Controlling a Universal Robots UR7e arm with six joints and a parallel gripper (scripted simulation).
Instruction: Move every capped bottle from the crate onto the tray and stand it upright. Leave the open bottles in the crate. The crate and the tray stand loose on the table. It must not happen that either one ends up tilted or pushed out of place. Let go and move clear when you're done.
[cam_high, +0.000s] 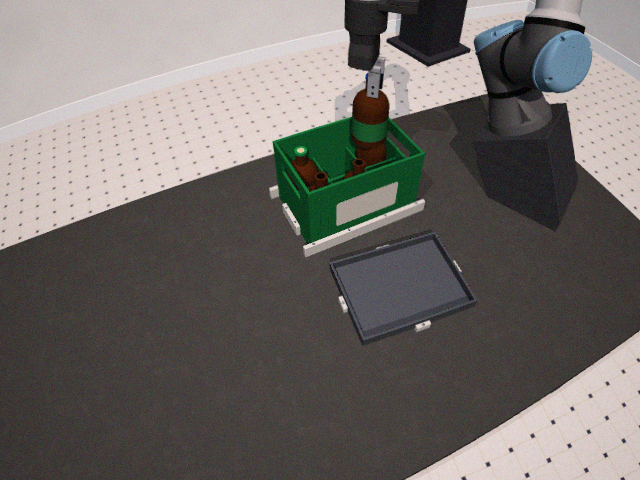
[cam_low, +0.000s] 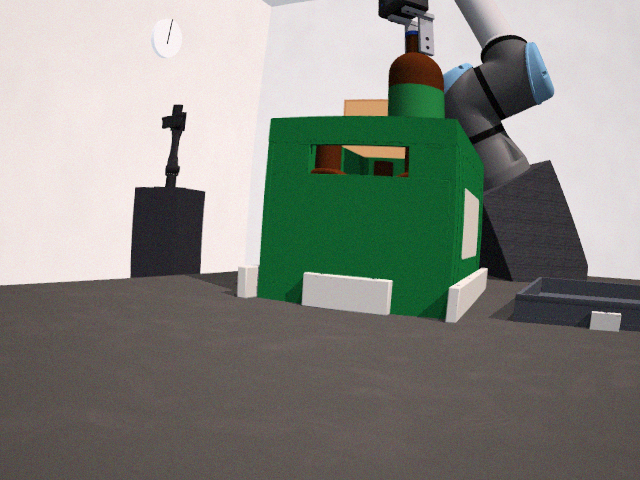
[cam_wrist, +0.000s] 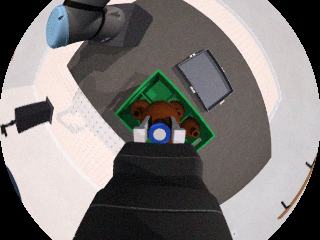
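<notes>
The blue-capped bottle is 6 cm below my hand. Round my hand: crate: 24 cm below, 4 cm ahead, 2 cm to the right; grey tray: 31 cm below, 24 cm to the left, 9 cm ahead; open bottle: 24 cm below, 5 cm to the right, 5 cm behind.
</notes>
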